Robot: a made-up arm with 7 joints. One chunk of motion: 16 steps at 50 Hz.
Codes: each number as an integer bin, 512 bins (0 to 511) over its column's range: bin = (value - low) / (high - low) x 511, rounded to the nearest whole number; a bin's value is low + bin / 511 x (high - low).
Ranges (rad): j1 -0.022..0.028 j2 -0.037..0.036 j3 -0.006..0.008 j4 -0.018..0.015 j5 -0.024..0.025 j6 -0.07..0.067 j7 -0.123..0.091
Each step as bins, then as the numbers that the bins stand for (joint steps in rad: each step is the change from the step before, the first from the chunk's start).
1 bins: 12 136 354 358 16 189 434
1 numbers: -0.02083 -0.01757 0.00370 0.00512 -0.02247 -0.01933 0.05875
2 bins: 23 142 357 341 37 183 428
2 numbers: -0.01975 -0.01671 0.00378 0.00402 -0.02045 -0.02094 0.05624
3 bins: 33 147 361 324 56 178 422
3 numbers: -0.01877 -0.01600 0.00389 0.00292 -0.01863 -0.02228 0.05373
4 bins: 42 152 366 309 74 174 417
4 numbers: -0.01789 -0.01529 0.00403 0.00195 -0.01690 -0.02335 0.05163
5 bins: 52 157 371 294 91 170 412
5 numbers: -0.01691 -0.01457 0.00416 0.00099 -0.01527 -0.02442 0.04954
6 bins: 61 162 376 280 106 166 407
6 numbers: -0.01603 -0.01386 0.00430 0.00008 -0.01384 -0.02550 0.04745
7 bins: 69 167 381 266 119 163 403
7 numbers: -0.01525 -0.01314 0.00444 -0.00082 -0.01259 -0.02630 0.04577
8 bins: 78 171 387 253 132 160 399
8 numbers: -0.01437 -0.01257 0.00460 -0.00166 -0.01134 -0.02710 0.04410
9 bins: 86 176 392 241 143 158 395
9 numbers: -0.01359 -0.01186 0.00474 -0.00244 -0.01029 -0.02764 0.04242
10 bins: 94 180 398 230 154 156 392
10 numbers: -0.01280 -0.01129 0.00490 -0.00315 -0.00923 -0.02818 0.04116
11 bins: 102 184 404 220 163 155 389
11 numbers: -0.01202 -0.01071 0.00507 -0.00379 -0.00837 -0.02844 0.03991
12 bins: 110 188 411 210 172 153 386
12 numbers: -0.01124 -0.01014 0.00526 -0.00444 -0.00751 -0.02898 0.03865
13 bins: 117 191 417 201 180 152 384
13 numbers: -0.01055 -0.00971 0.00542 -0.00502 -0.00674 -0.02925 0.03781
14 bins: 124 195 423 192 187 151 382
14 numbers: -0.00987 -0.00914 0.00559 -0.00560 -0.00607 -0.02952 0.03698
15 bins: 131 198 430 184 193 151 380
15 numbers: -0.00918 -0.00871 0.00578 -0.00612 -0.00549 -0.02952 0.03614
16 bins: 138 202 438 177 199 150 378
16 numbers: -0.00850 -0.00814 0.00600 -0.00657 -0.00492 -0.02978 0.03530
